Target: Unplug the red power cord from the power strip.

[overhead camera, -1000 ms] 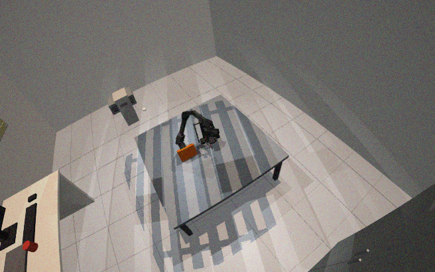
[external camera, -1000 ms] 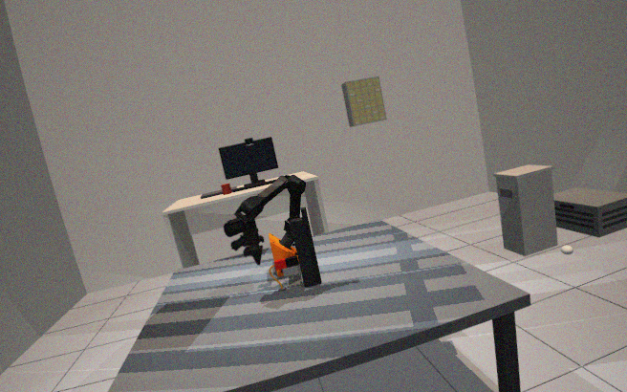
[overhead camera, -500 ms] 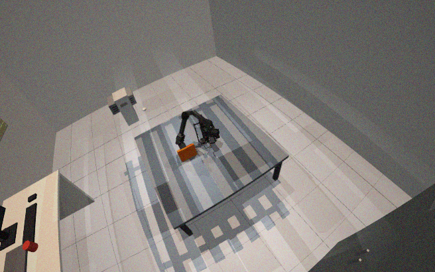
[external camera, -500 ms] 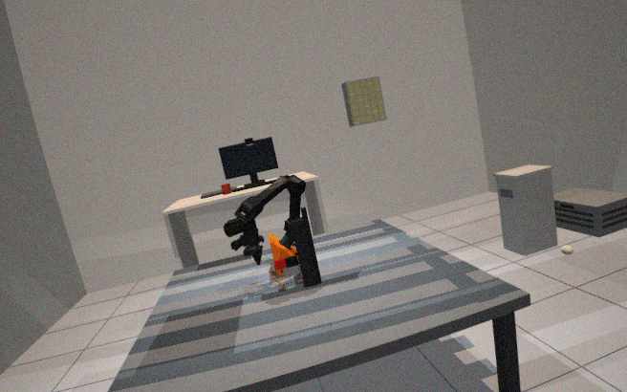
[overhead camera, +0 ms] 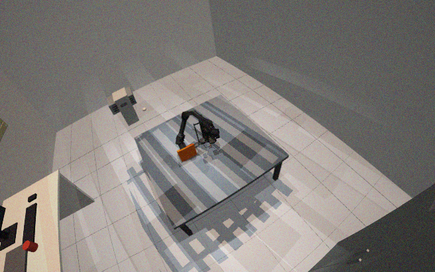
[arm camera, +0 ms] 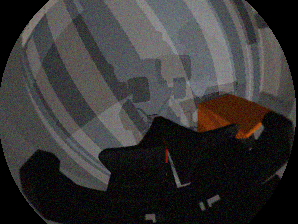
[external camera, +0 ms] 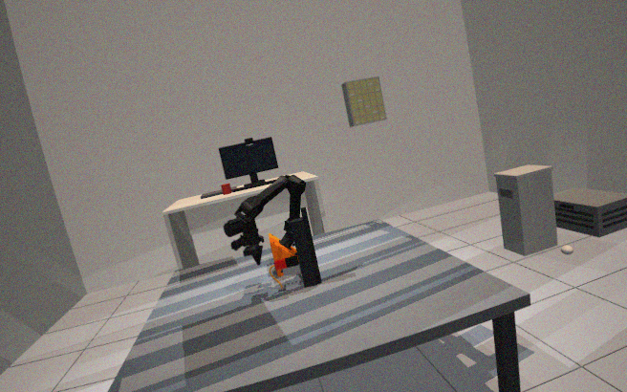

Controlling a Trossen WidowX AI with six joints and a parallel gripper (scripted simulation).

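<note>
My gripper tip is 11 cm to the right of the red plug, 1 cm short of it and 1 cm above it.
</note>
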